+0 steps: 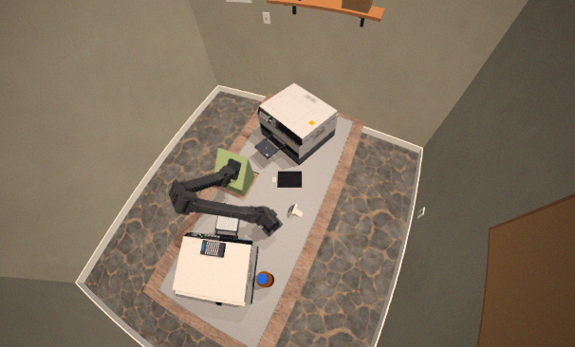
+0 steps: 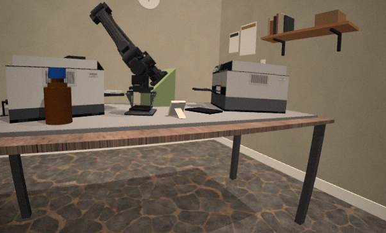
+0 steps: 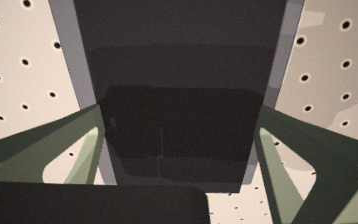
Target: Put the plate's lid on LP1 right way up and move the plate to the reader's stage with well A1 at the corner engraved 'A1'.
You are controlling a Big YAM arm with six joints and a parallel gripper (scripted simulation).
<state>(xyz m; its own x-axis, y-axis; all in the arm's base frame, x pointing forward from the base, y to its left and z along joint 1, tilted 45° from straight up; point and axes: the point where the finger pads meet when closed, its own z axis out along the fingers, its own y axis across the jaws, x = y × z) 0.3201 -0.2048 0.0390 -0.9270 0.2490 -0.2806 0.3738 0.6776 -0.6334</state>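
My hand is 20 mm above the grey pad. The rest, counted from my hand: lidded white well plate 190 mm behind, 130 mm to the right, 60 mm above; black pad 330 mm to the left, 20 mm below; dark lid right at my hand.
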